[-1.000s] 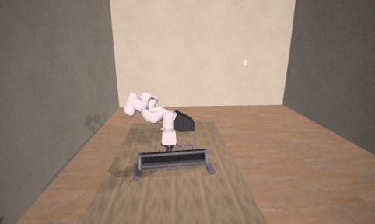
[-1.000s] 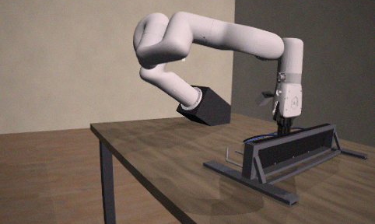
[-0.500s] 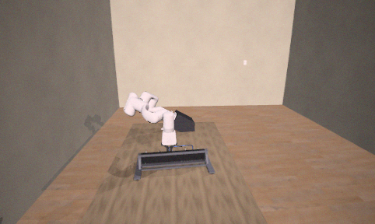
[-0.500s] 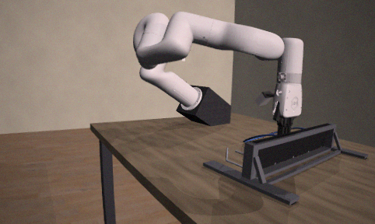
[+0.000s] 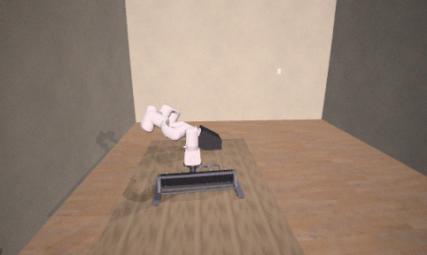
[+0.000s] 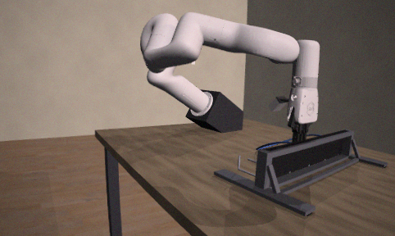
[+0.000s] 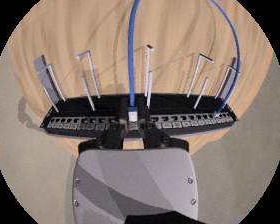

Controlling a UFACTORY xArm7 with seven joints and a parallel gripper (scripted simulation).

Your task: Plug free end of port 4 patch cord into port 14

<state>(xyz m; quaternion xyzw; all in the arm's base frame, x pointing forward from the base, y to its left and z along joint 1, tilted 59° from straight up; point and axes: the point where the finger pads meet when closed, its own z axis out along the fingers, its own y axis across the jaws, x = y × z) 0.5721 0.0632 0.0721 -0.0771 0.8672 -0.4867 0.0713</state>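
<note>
Now: the pale plug 20 mm ahead of my hand and 10 mm below it.
</note>
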